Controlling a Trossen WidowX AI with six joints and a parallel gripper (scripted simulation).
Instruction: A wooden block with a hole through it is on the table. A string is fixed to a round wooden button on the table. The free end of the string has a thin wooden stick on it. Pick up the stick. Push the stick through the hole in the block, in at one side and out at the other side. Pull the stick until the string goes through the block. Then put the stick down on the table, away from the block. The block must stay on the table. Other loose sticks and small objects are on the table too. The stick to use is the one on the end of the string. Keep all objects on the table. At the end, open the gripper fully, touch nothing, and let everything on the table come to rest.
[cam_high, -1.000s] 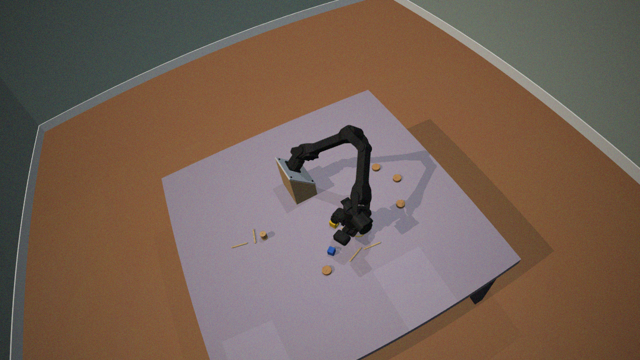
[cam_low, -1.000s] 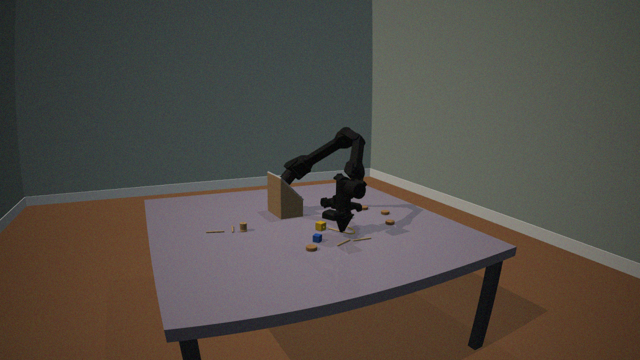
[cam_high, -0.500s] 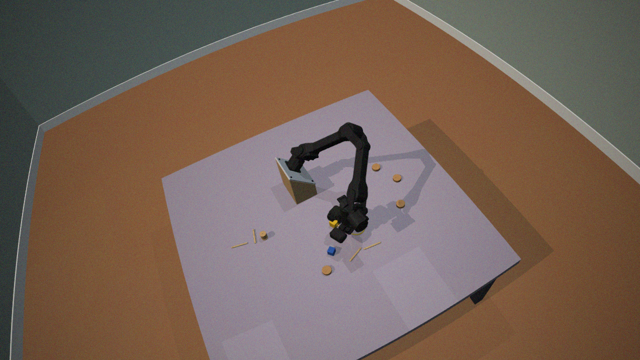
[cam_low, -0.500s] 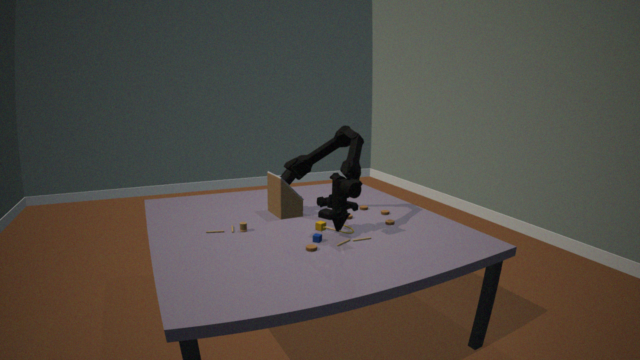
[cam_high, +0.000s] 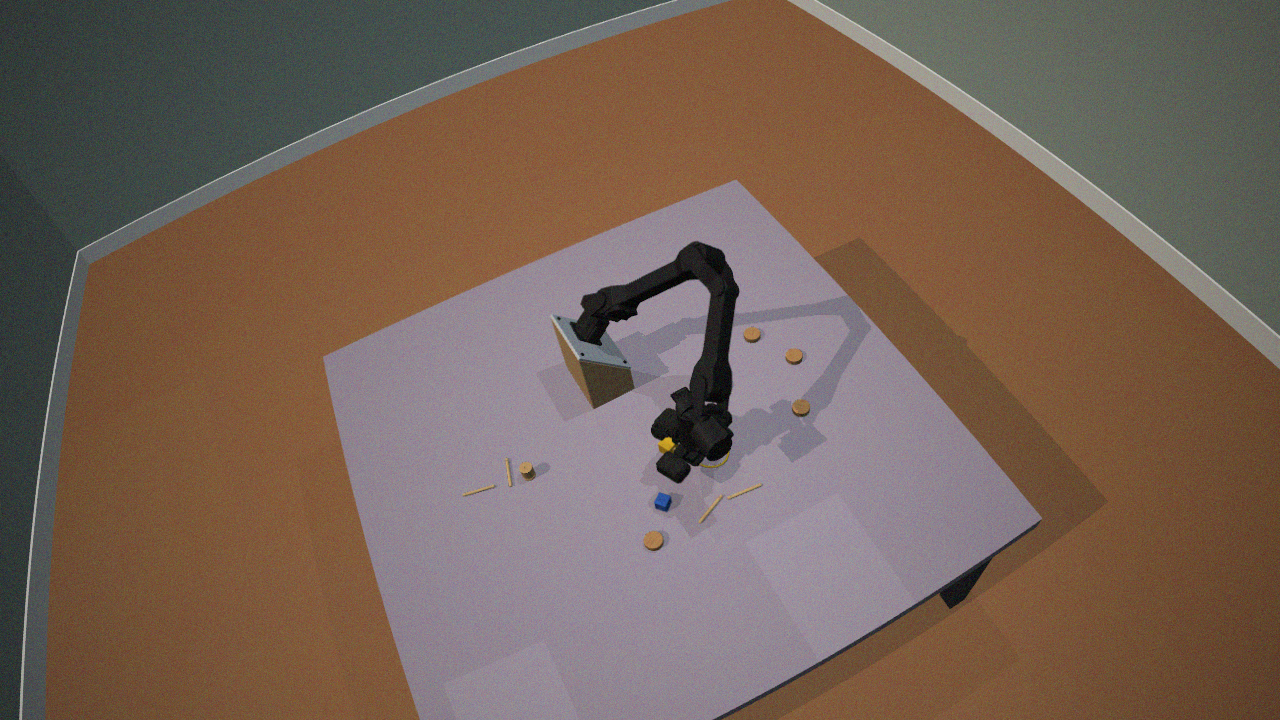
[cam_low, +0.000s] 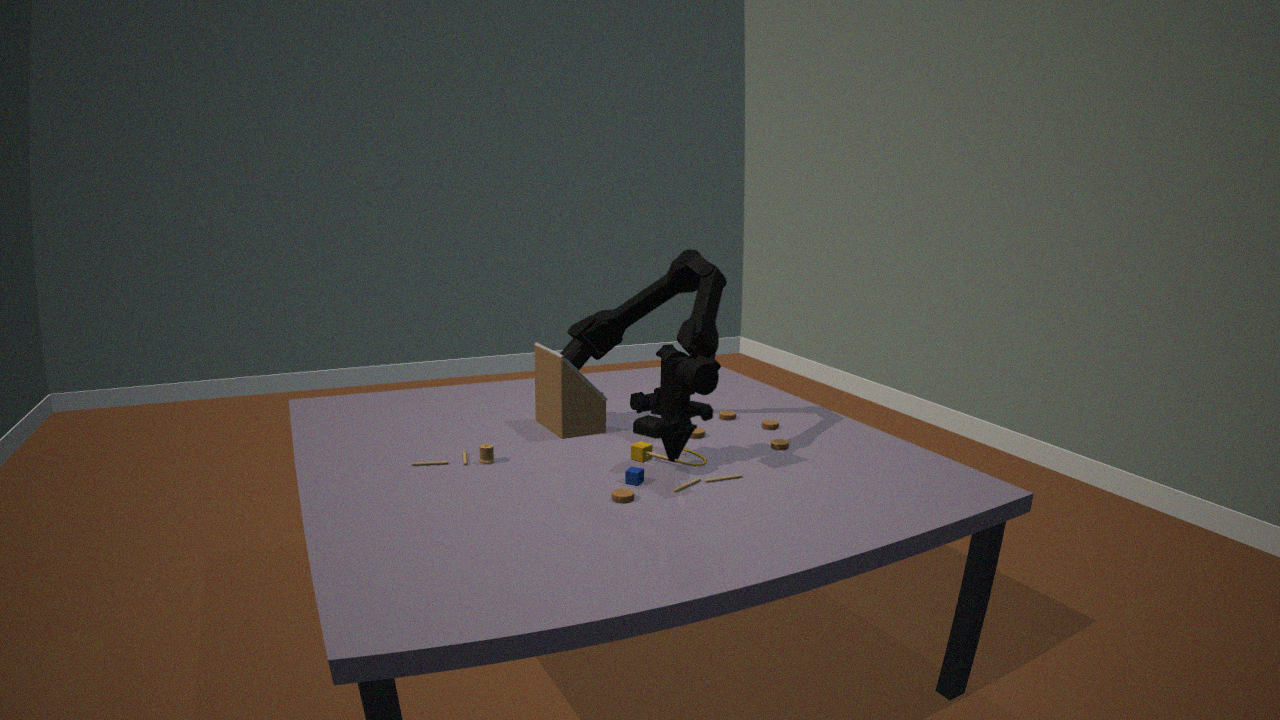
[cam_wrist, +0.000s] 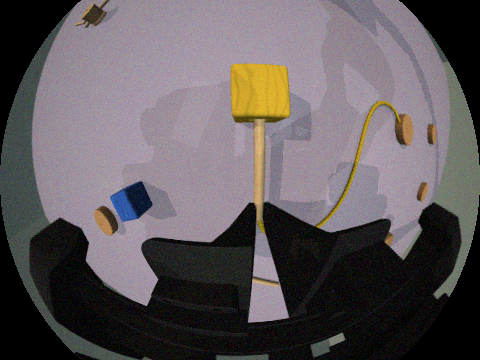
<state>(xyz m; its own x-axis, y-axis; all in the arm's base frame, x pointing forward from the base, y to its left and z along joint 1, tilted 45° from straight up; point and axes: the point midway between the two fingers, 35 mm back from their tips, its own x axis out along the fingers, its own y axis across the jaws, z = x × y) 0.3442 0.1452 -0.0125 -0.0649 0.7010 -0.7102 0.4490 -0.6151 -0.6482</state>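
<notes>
My gripper tip is 70 mm past the yellow block and 40 mm to the left of it. Round my gripper tip: blue cube (100 mm to the right, 50 mm ahead); round wooden button (160 mm behind, 140 mm to the left, 10 mm below); thin wooden stick (10 mm to the right, 10 mm behind).
</notes>
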